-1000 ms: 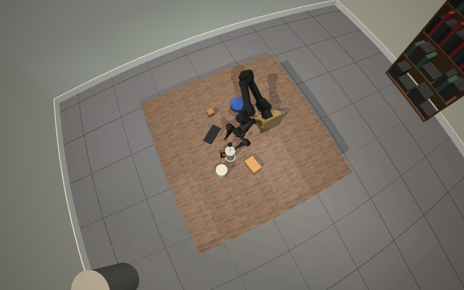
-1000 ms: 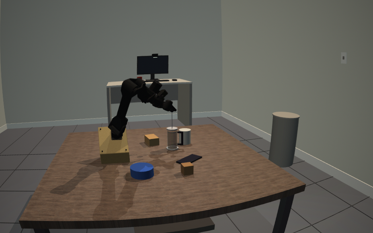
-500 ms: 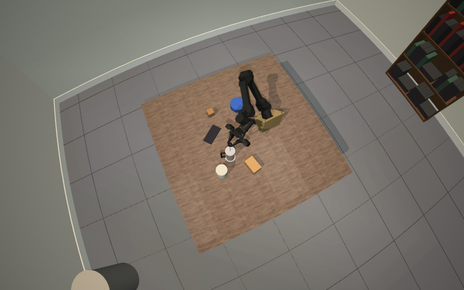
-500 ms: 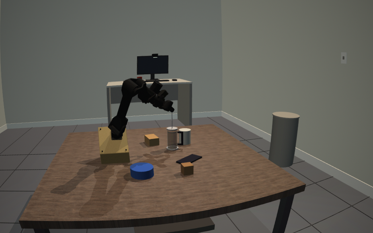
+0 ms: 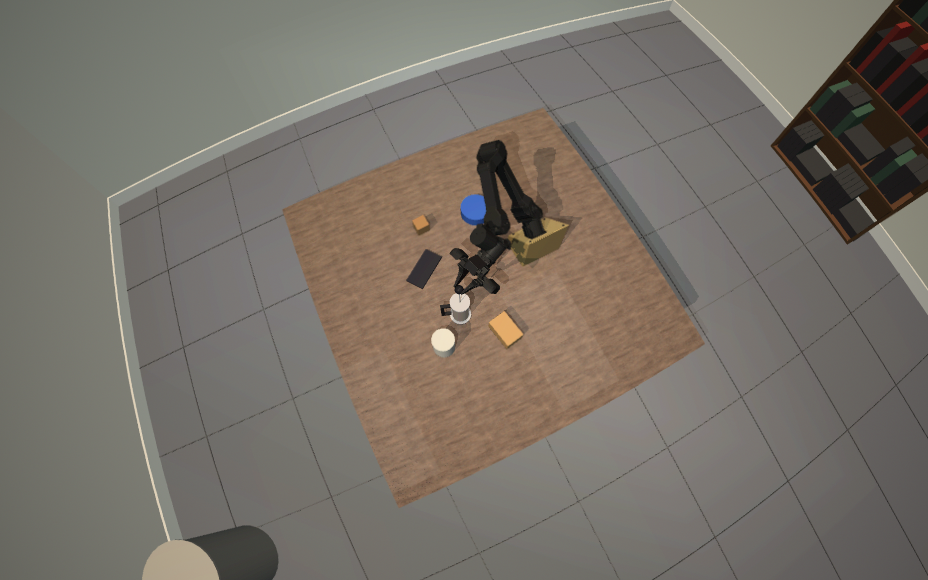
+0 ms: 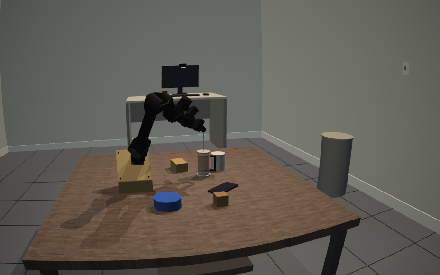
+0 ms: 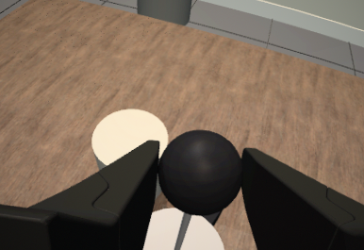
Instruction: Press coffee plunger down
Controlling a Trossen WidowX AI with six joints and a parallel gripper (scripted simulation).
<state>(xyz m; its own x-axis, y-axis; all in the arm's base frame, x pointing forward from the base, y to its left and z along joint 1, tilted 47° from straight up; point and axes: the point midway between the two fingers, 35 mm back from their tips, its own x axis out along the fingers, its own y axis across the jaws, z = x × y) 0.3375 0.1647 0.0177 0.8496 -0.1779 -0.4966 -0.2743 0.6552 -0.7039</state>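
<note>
Right now my gripper tip is 10 mm short of the coffee press, 10 mm to the left of it and 130 mm above it. From my gripper tip the other things lie so: small brown cube (30 mm behind, 400 mm to the right, 230 mm below); then black flat slab (30 mm ahead, 230 mm to the right, 250 mm below); then white mug (100 mm ahead, 80 mm to the left, 210 mm below).
</note>
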